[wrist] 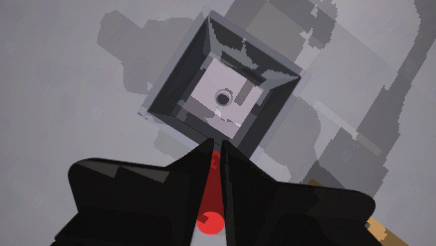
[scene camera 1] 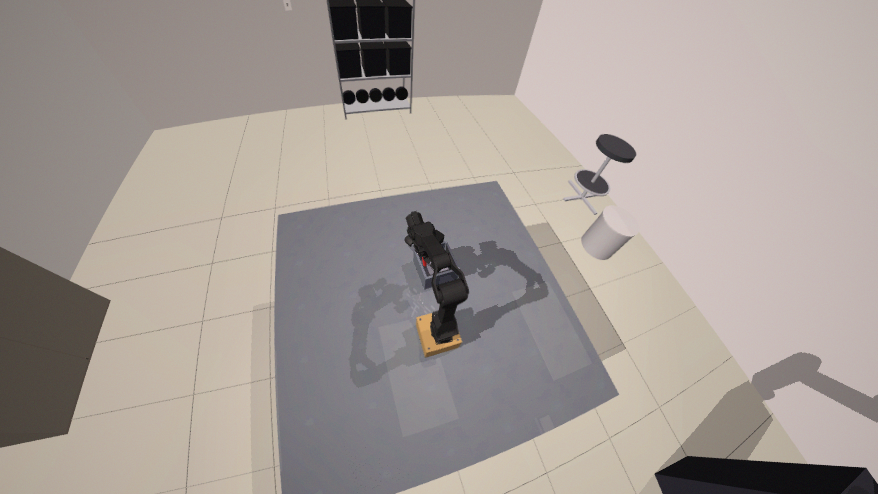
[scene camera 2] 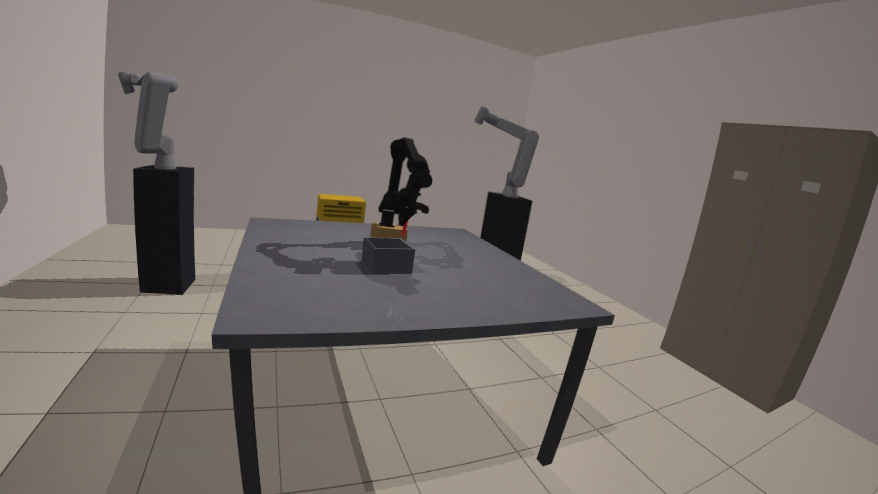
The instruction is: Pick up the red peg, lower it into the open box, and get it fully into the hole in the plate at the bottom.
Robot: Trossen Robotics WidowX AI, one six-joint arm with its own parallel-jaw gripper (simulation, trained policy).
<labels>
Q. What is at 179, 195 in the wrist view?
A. My gripper.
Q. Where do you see a red peg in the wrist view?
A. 210, 217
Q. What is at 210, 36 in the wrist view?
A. A grey box.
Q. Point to a pale plate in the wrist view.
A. At 219, 81
</labels>
